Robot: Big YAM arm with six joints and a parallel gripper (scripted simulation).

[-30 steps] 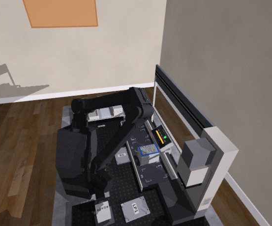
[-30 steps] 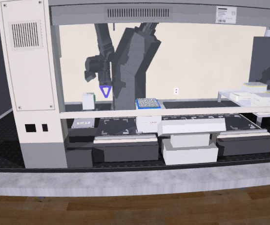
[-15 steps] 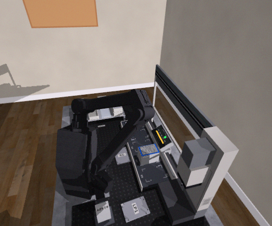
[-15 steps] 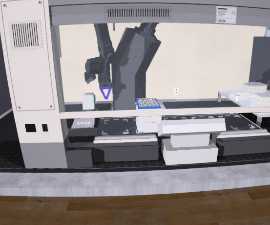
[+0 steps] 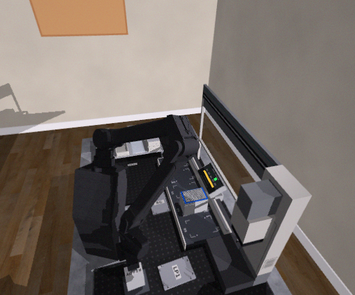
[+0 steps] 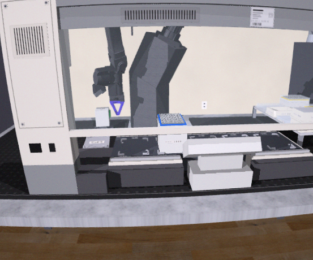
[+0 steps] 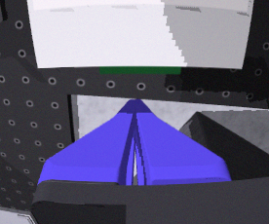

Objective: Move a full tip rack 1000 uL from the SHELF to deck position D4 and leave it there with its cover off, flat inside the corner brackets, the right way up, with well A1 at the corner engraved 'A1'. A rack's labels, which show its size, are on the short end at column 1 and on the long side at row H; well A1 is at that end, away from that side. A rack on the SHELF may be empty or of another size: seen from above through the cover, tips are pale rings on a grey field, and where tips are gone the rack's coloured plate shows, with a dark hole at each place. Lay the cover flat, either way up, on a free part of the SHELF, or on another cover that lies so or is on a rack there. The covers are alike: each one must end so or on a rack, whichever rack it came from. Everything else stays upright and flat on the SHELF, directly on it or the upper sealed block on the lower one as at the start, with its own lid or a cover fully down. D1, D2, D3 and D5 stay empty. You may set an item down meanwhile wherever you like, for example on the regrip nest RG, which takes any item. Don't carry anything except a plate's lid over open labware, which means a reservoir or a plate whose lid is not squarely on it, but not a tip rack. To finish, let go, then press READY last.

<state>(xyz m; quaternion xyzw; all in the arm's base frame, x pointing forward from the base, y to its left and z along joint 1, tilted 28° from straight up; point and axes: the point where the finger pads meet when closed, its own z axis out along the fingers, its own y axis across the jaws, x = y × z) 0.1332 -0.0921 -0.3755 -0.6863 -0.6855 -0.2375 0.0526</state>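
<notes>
The ready block lies 40 mm to the right of my hand. From my hand the other things lie so: instrument tower 510 mm ahead, 150 mm to the right, 200 mm above; tip rack 360 mm ahead, 210 mm to the left, 50 mm above; regrip nest RG 190 mm ahead, 320 mm to the left, 70 mm below.
</notes>
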